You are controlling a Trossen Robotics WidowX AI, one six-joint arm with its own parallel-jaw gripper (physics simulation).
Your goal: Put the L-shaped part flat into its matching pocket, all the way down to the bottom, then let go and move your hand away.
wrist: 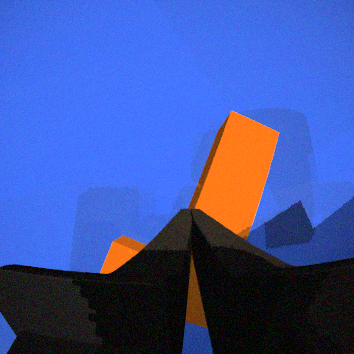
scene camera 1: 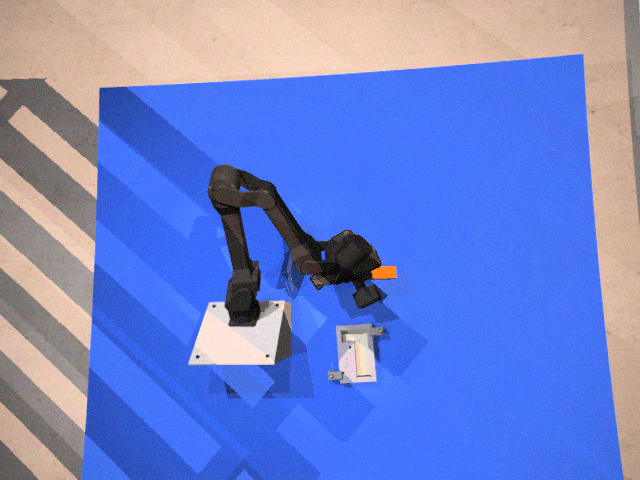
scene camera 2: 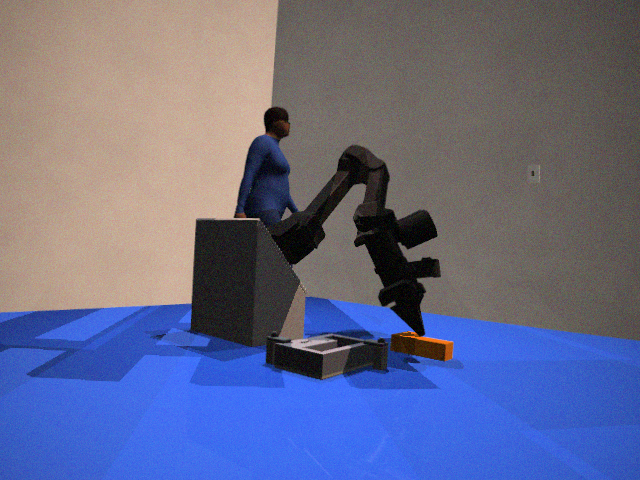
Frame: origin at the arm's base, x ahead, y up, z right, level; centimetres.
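Where they show: gripper, between the fingertips: [wrist: 189, 217] [scene camera 2: 422, 335]; arm's base, origin of its link: [scene camera 1: 244, 316] [scene camera 2: 263, 269].
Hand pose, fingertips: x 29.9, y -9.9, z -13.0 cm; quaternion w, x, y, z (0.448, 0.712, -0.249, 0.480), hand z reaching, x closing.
Things, the pixels of their top centre, and the offset from my fingertips. "spot": a spot on its surface instead.
- orange L-shaped part, centre of its top: [wrist: 195, 204] [scene camera 2: 425, 337] [scene camera 1: 373, 266] dx +0.7, dy -0.1, dz +0.1 cm
- grey fixture, centre of its top: [scene camera 2: 328, 335] [scene camera 1: 355, 353] dx -3.8, dy +1.7, dz +21.7 cm
- L-shaped pocket, a spot on its surface: [scene camera 1: 363, 359] spot: dx -2.0, dy -2.6, dz +23.4 cm
- opposite corner, a spot on its surface: [scene camera 1: 334, 375] spot: dx -9.0, dy +1.0, dz +27.1 cm
The orange L-shaped part [scene camera 1: 385, 272] [scene camera 2: 434, 349] [wrist: 240, 170] lies flat on the blue mat, outside the pocket. The arm hides some of it in scene camera 1. My gripper [scene camera 2: 421, 332] [wrist: 189, 217] is shut, with its fingertips together and no part of the L between them. The tips are at the part's top, over the region where its arms meet; whether they touch it is unclear. The grey fixture [scene camera 1: 342, 361] [scene camera 2: 297, 359] has an L-shaped pocket [scene camera 1: 363, 359] with a pale floor, and it is empty.
The fixture has a small post block at one corner [scene camera 1: 379, 330] and another at the opposite corner [scene camera 1: 334, 375]. The arm's base block [scene camera 1: 237, 346] [scene camera 2: 224, 279] stands left of the fixture. A person in blue [scene camera 2: 268, 175] stands behind the base.
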